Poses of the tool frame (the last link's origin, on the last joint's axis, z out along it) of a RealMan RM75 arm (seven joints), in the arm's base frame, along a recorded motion.
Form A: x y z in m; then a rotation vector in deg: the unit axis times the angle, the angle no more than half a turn.
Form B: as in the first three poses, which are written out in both.
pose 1, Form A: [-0.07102 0.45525 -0.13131 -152.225 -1.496 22.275]
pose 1, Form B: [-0.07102 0.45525 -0.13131 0.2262 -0.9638 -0.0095 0.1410]
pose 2, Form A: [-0.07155 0.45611 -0.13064 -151.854 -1.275 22.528]
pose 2, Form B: [-0.07155 0.45611 -0.13064 0.2290 -0.9629 -0.0081 0.1428]
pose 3, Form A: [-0.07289 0.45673 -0.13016 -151.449 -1.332 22.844]
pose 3, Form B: [-0.07289 0.45673 -0.13016 0.2320 -0.9618 -0.0085 0.1451]
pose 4, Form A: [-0.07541 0.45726 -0.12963 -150.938 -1.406 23.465]
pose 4, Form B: [-0.07541 0.45726 -0.12963 0.2355 -0.9603 -0.0089 0.1493]
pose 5, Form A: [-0.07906 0.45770 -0.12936 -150.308 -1.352 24.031]
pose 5, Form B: [-0.07906 0.45770 -0.12936 0.2400 -0.9586 -0.0086 0.1533]
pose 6, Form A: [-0.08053 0.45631 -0.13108 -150.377 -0.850 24.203]
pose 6, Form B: [-0.08053 0.45631 -0.13108 0.2393 -0.9586 -0.0054 0.1543]
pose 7, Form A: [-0.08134 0.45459 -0.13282 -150.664 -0.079 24.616]
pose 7, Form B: [-0.08134 0.45459 -0.13282 0.2363 -0.9590 -0.0005 0.1567]
